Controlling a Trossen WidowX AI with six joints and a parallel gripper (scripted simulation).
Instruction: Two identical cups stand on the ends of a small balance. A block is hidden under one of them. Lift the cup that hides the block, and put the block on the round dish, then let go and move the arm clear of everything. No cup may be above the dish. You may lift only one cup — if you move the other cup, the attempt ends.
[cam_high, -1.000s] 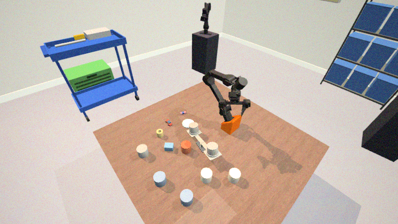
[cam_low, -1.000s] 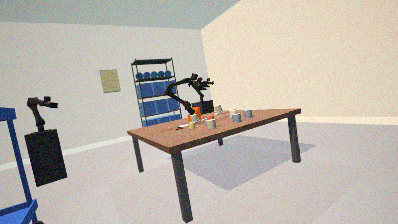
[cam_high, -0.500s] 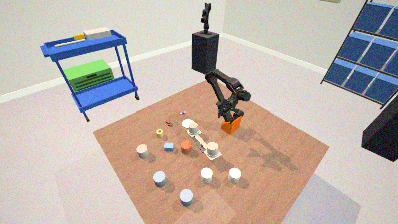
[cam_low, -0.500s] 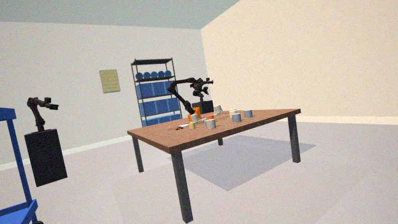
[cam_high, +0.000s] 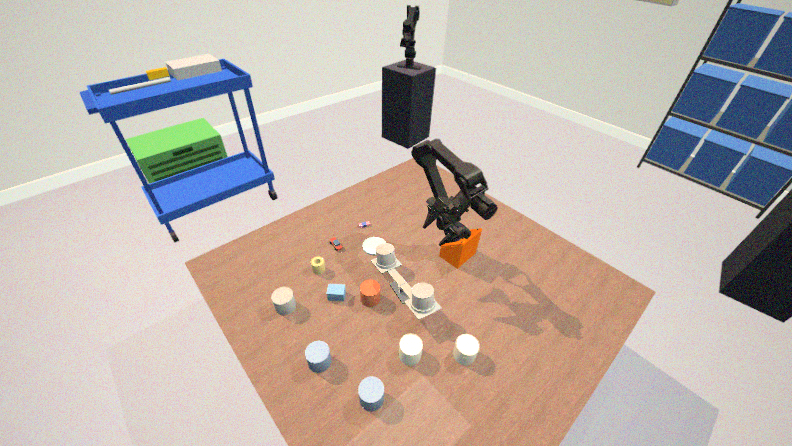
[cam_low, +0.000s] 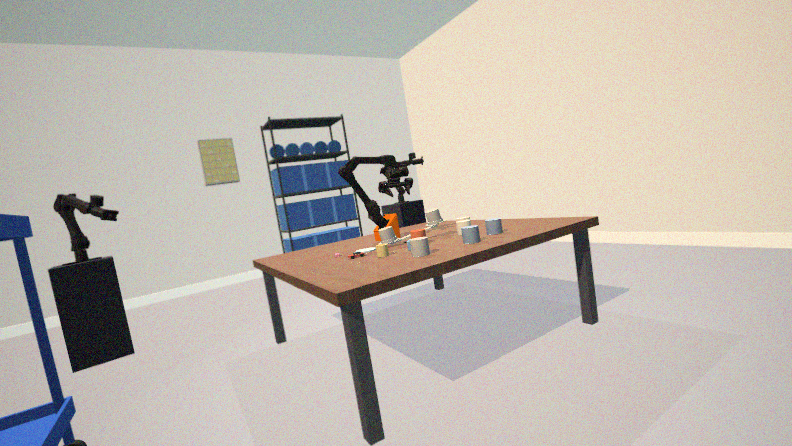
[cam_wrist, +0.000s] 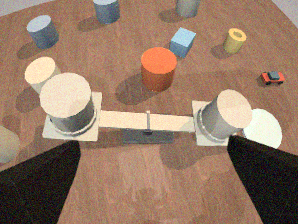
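Now: gripper tip 190 mm above the grey block, 160 mm to the left of it and 40 mm short of it. Also, from my gripper tip: balance beam: 200 mm below, 90 mm ahead, 40 mm to the right; balance: 210 mm below, 90 mm ahead, 40 mm to the right; grey cup: 140 mm ahead, 120 mm below, 90 mm to the left.
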